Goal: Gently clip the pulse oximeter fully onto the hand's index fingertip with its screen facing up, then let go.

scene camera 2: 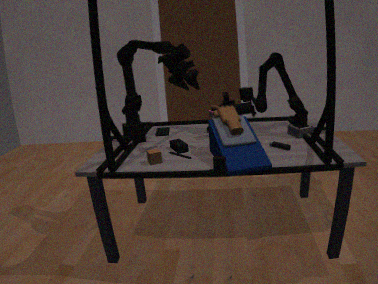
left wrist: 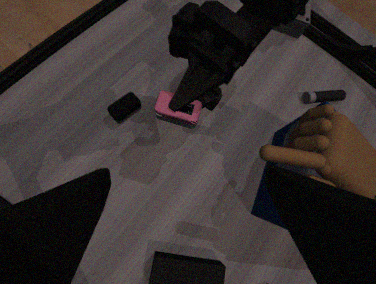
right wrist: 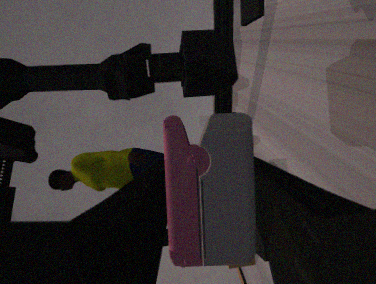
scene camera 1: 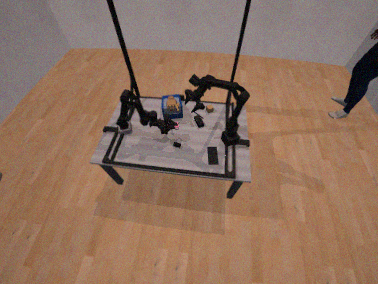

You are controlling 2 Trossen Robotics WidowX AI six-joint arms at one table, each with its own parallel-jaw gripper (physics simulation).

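Pixels of known places: left gripper, between the fingertips: (scene camera 2: 193, 89) (left wrist: 189, 175) (right wrist: 24, 207) (scene camera 1: 188, 108); right gripper, between the fingertips: (scene camera 2: 211, 113) (left wrist: 171, 114) (right wrist: 206, 167) (scene camera 1: 177, 126); left arm's base, origin of its link: (scene camera 2: 132, 123) (right wrist: 182, 66) (scene camera 1: 231, 134); right arm's base, origin of its link: (scene camera 2: 300, 125) (scene camera 1: 124, 126).
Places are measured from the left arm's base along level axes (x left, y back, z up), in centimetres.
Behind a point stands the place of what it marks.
The pulse oximeter (scene camera 1: 177, 126) @(x -18.9, y -36.5, z 4.7 cm) (left wrist: 166, 104) @(x -19.4, y -36.4, z 4.7 cm) (right wrist: 182, 220) @(x -22.0, y -38.0, z 4.4 cm), pink and grey, is held above the table with its dark screen facing up, apart from the hand. My right gripper (left wrist: 171, 114) @(x -20.2, y -36.0, z 3.1 cm) is shut on it; one finger lies across its top in the left wrist view. The tan hand (scene camera 1: 173, 105) @(x -36.2, y -33.4, z 9.7 cm) (scene camera 2: 229, 117) @(x -46.1, y -31.3, z 6.7 cm) (left wrist: 347, 150) @(x -39.6, y -33.1, z 9.5 cm) rests on a grey pad on a blue sloped block (scene camera 2: 245, 159) @(x -64.0, y -27.3, z -5.5 cm); its index finger (left wrist: 295, 156) sticks out, the other fingers curled. My left gripper (scene camera 2: 188, 86) @(x -22.2, y -26.4, z 16.7 cm) (left wrist: 189, 175) @(x -22.2, y -26.4, z 16.7 cm) is open and empty, high over the table beside the hand.
A small black block (scene camera 1: 177, 144) @(x -10.8, y -40.1, z -6.5 cm) (left wrist: 124, 107) @(x -11.6, y -39.7, z -6.3 cm), a black box (scene camera 1: 199, 121) @(x -25.5, y -15.1, z -6.0 cm) (scene camera 2: 179, 145) @(x -31.7, y -13.5, z -6.0 cm) (left wrist: 187, 270) @(x -26.9, y -16.0, z -6.0 cm), a tan cube (scene camera 1: 210, 108) @(x -34.7, y -0.5, z -4.7 cm) (scene camera 2: 154, 156) @(x -39.1, y 0.5, z -6.0 cm), a thin dark stick (scene camera 2: 180, 155) @(x -36.4, y -11.8, z -9.0 cm), a dark flat slab (scene camera 1: 213, 155) @(x 7.4, y -17.7, z -8.7 cm) (scene camera 2: 162, 131) @(x 5.8, y -17.6, z -8.7 cm) and a dark cylinder (scene camera 2: 280, 146) @(x -54.3, y -52.6, z -8.1 cm) (left wrist: 325, 96) @(x -52.2, y -52.6, z -7.0 cm) lie on the table.
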